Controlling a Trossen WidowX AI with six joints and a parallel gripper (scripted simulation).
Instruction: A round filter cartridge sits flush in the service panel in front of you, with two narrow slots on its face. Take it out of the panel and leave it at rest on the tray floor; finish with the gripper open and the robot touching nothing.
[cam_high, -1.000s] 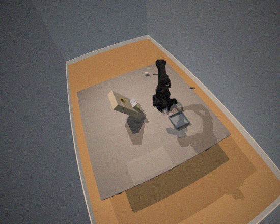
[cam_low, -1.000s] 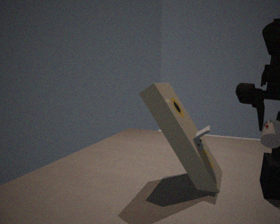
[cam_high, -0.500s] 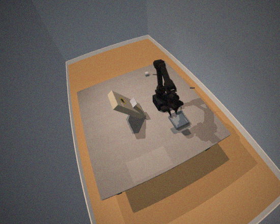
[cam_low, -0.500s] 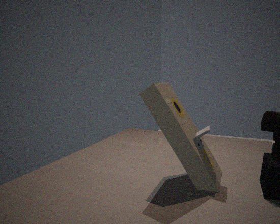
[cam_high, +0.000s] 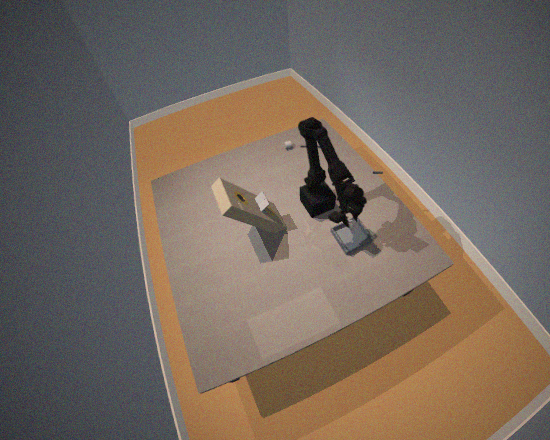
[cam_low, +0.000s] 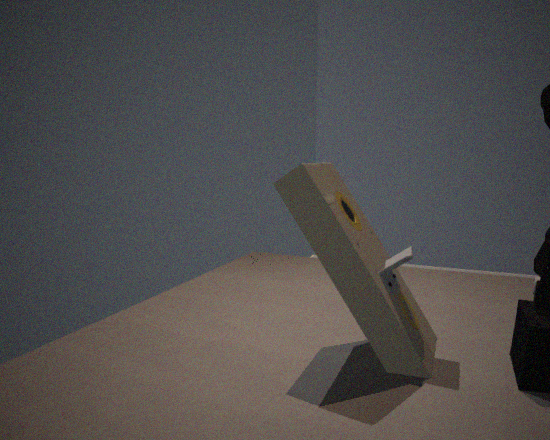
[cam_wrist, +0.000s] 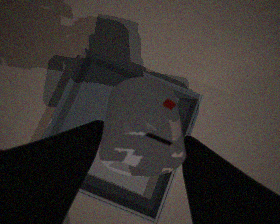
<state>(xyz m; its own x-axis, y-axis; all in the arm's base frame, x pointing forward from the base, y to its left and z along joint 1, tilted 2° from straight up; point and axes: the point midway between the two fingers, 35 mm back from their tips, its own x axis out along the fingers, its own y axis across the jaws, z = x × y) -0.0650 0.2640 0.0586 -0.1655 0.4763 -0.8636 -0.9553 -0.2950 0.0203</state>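
My gripper tip is now 12 cm above the grey tray, 2 cm past it and 1 cm to the left of it. From my gripper tip the other things lie so: white round cartridge: right at my gripper tip; then beige panel: 41 cm ahead, 25 cm to the right, 3 cm above; then grey bracket: 35 cm ahead, 25 cm to the right, 1 cm above.
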